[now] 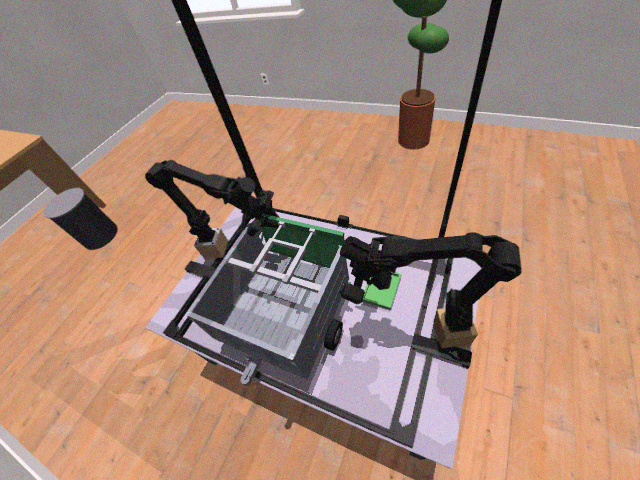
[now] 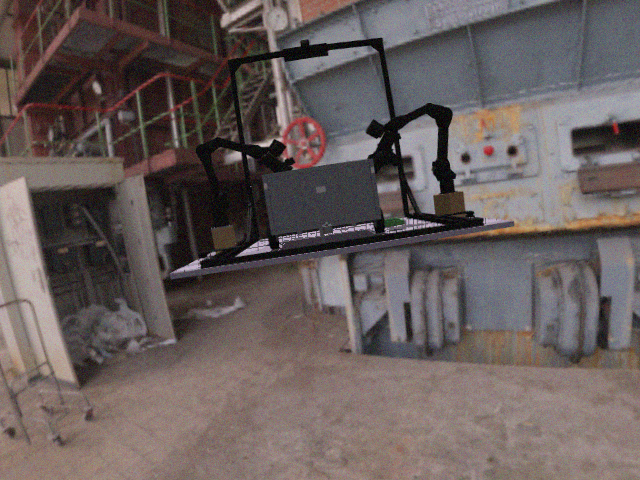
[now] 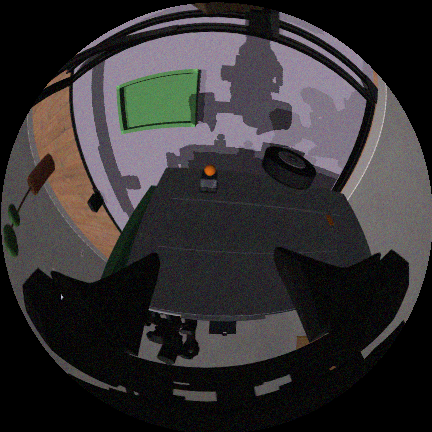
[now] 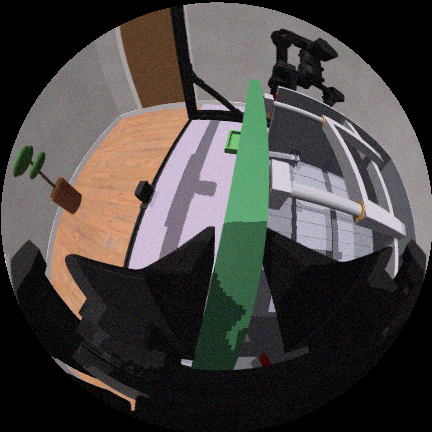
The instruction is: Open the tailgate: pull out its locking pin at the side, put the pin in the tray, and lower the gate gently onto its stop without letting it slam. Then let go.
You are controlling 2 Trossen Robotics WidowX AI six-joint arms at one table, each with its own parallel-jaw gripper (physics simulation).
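Frame: origin at the left arm's base, x right, y ahead, z up, level; centimetres.
Where they show: left gripper, fingertip midpoint: (image 1: 346, 278) (image 3: 217, 257); left arm's base, link origin: (image 1: 457, 321) (image 2: 448, 193); right arm's base, link origin: (image 1: 207, 236) (image 2: 221, 226).
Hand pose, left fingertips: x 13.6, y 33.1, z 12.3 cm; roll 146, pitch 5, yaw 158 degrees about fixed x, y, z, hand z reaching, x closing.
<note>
Things, the pixels of their centre, and the offset from my left fingertips. "*": a spot on its surface instead.
- small grey bracket, surface spot: (image 3: 208, 185) * dz -11.1, dx +2.3, dy +2.0 cm
- green tray, body centre: (image 3: 154, 100) (image 4: 248, 142) (image 1: 381, 287) (image 2: 388, 222) dz -22.9, dx +7.8, dy -12.6 cm
- white ladder-like frame, surface spot: (image 1: 270, 272) * dz +3.3, dx +3.8, dy +24.6 cm
- black wheel, body centre: (image 3: 289, 165) (image 1: 333, 334) (image 2: 378, 220) dz -18.8, dx -10.9, dy +7.4 cm
The green tailgate (image 1: 324, 250) (image 3: 131, 237) (image 4: 246, 190) stands upright at the trailer's far end. My right gripper (image 4: 236, 233) is shut on its top edge. The locking pin's orange knob (image 3: 210, 171) shows at a small grey bracket (image 3: 208, 185) on the trailer's side near the gate; the pin's shaft is hidden. My left gripper (image 3: 217, 257) is open and empty, above that side of the trailer, with the knob beyond its fingertips. The green tray (image 1: 381, 295) (image 2: 394, 221) (image 3: 160, 102) (image 4: 233, 142) lies on the table beside the trailer, and no pin shows in it.
The grey trailer (image 1: 222, 298) (image 2: 320, 206) (image 3: 215, 225) fills the table's middle. A white ladder-like frame (image 1: 270, 272) lies across its top. A black wheel (image 1: 334, 334) (image 3: 289, 167) sticks out on the tray side. Black frame posts (image 1: 219, 103) (image 1: 467, 124) rise behind the table.
</note>
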